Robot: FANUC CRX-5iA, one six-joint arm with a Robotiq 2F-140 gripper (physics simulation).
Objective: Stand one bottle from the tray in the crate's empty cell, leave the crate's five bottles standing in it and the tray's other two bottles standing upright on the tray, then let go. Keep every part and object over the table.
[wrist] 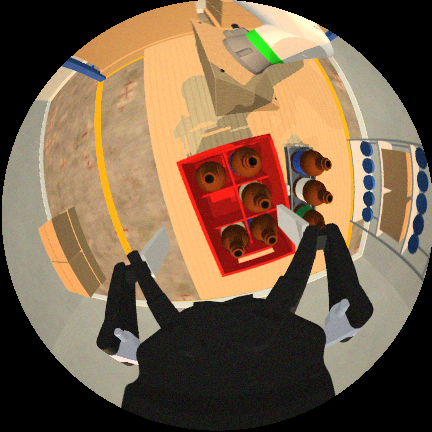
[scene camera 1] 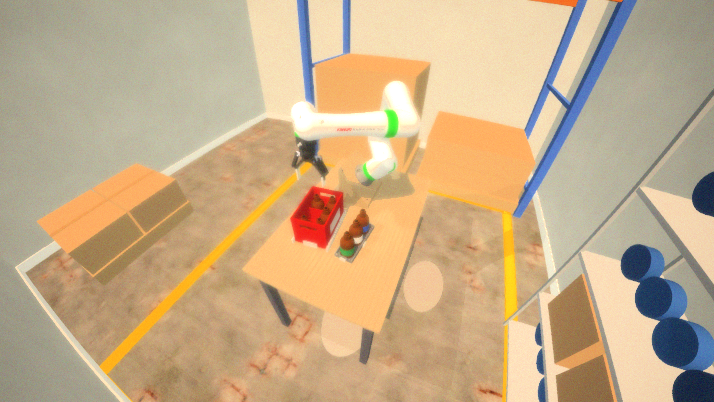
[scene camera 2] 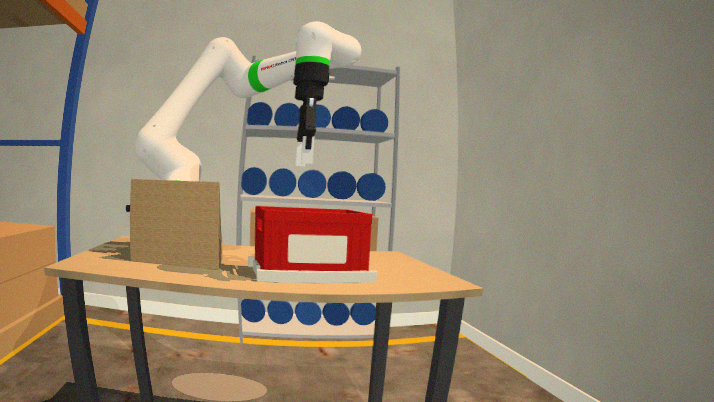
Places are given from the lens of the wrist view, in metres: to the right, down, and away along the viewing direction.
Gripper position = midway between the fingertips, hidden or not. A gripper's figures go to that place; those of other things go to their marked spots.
my gripper [wrist: 221, 226]: 0.01, 0.01, 0.19
blue-banded bottle [wrist: 310, 162]: 0.23, -0.13, 0.32
white-labelled bottle [wrist: 312, 191]: 0.25, -0.06, 0.34
blue-banded bottle [wrist: 263, 227]: 0.11, 0.03, 0.36
